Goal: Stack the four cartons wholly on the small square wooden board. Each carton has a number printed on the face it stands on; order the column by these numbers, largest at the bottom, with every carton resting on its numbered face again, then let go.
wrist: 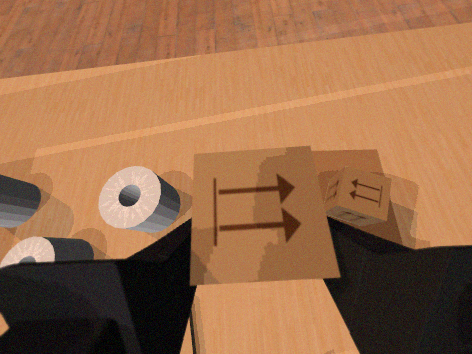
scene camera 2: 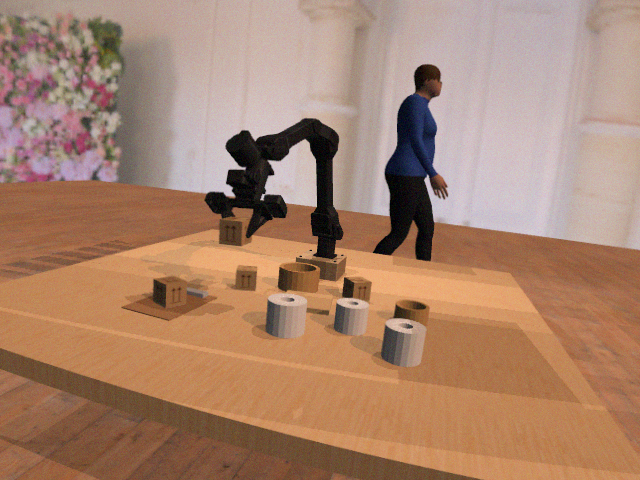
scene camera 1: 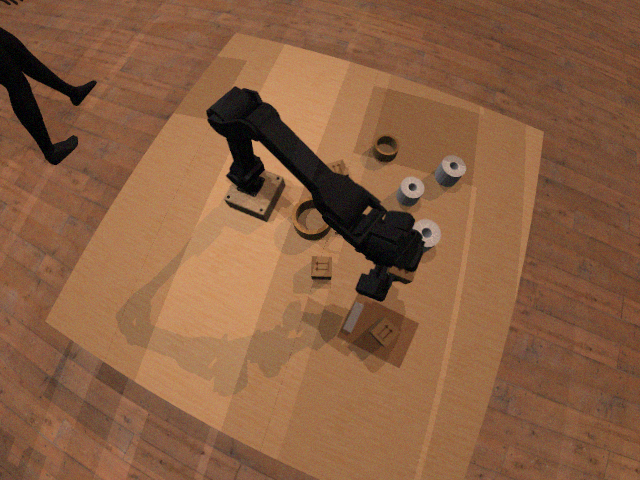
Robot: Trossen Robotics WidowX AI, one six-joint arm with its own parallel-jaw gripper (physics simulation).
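Pixels of known places: gripper, fingertip midpoint: (wrist: pixel 253 216) (scene camera 2: pixel 235 236); arm's base, origin of the base link: (scene camera 2: pixel 325 255) (scene camera 1: pixel 250 184).
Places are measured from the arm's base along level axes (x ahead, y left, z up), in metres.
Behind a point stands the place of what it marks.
Note:
My gripper (scene camera 1: pixel 394 274) @(y -0.094, x 0.466, z 0.115 m) (scene camera 2: pixel 238 225) @(y -0.094, x 0.466, z 0.115 m) (wrist: pixel 253 216) @(y -0.094, x 0.466, z 0.115 m) is shut on a carton (scene camera 1: pixel 403 273) @(y -0.113, x 0.467, z 0.152 m) (scene camera 2: pixel 234 231) @(y -0.085, x 0.490, z 0.130 m) (wrist: pixel 265 215) @(y -0.098, x 0.460, z 0.153 m), held upright well above the table; its arrows show in the wrist view. A second carton (scene camera 1: pixel 384 331) @(y -0.231, x 0.502, z -0.001 m) (scene camera 2: pixel 169 291) @(y -0.214, x 0.533, z -0.017 m) (wrist: pixel 367 192) @(y -0.234, x 0.504, z -0.001 m) stands on a brown square sheet (scene camera 1: pixel 405 343) @(y -0.236, x 0.578, z -0.055 m) (scene camera 2: pixel 142 307) @(y -0.261, x 0.565, z -0.055 m) (wrist: pixel 350 157) @(y -0.258, x 0.576, z -0.055 m). A third, small carton (scene camera 1: pixel 321 265) @(y -0.138, x 0.287, z -0.003 m) (scene camera 2: pixel 246 277) @(y -0.129, x 0.313, z -0.021 m) stands on the table. A fourth carton (scene camera 1: pixel 337 167) @(y 0.153, x 0.212, z -0.003 m) (scene camera 2: pixel 356 288) @(y 0.152, x 0.246, z -0.019 m) stands beyond the large ring and is partly hidden by the arm. The pale square wooden board (scene camera 1: pixel 331 242) (scene camera 2: pixel 319 304) @(y 0.083, x 0.348, z -0.045 m) is mostly hidden. The printed numbers are hidden.
Three white rolls (scene camera 1: pixel 428 233) @(y 0.068, x 0.527, z -0.012 m) (scene camera 1: pixel 411 190) @(y 0.189, x 0.443, z -0.033 m) (scene camera 1: pixel 450 170) @(y 0.279, x 0.529, z 0.008 m) (scene camera 2: pixel 286 316) @(y 0.070, x 0.555, z -0.010 m) (scene camera 2: pixel 351 317) @(y 0.185, x 0.474, z -0.017 m) (scene camera 2: pixel 403 343) @(y 0.302, x 0.574, z -0.012 m) stand upright. A large wooden ring (scene camera 1: pixel 300 229) @(y -0.070, x 0.195, z 0.002 m) (scene camera 2: pixel 298 281) @(y -0.002, x 0.260, z -0.023 m) and a small ring (scene camera 1: pixel 385 156) @(y 0.263, x 0.330, z -0.024 m) (scene camera 2: pixel 411 313) @(y 0.303, x 0.360, z -0.023 m) lie on the table. A grey block (scene camera 1: pixel 353 317) @(y -0.227, x 0.420, z -0.045 m) (scene camera 2: pixel 196 292) @(y -0.206, x 0.431, z -0.045 m) lies on the brown sheet.

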